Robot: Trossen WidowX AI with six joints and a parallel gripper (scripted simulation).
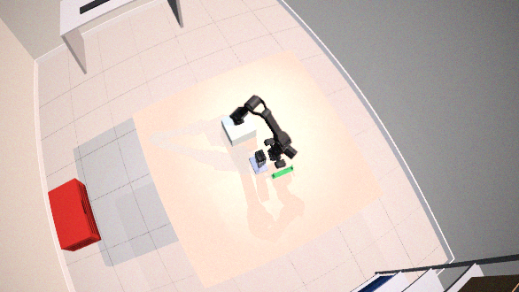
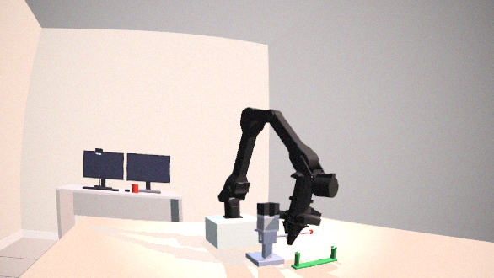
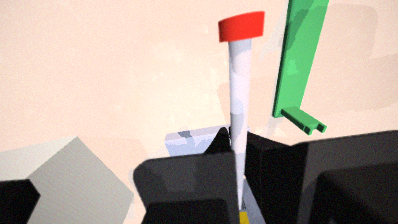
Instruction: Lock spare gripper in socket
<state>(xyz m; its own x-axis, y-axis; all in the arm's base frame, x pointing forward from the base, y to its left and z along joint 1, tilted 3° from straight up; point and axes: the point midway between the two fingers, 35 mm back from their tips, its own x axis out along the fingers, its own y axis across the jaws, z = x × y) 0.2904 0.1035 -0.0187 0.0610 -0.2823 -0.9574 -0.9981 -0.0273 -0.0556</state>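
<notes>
The socket lies 10 mm behind my gripper tip and 70 mm to the right of it. Also, from my gripper tip: spare gripper (70 mm to the right, 80 mm above); green rack (80 mm ahead, 50 mm to the left, 20 mm below).
</notes>
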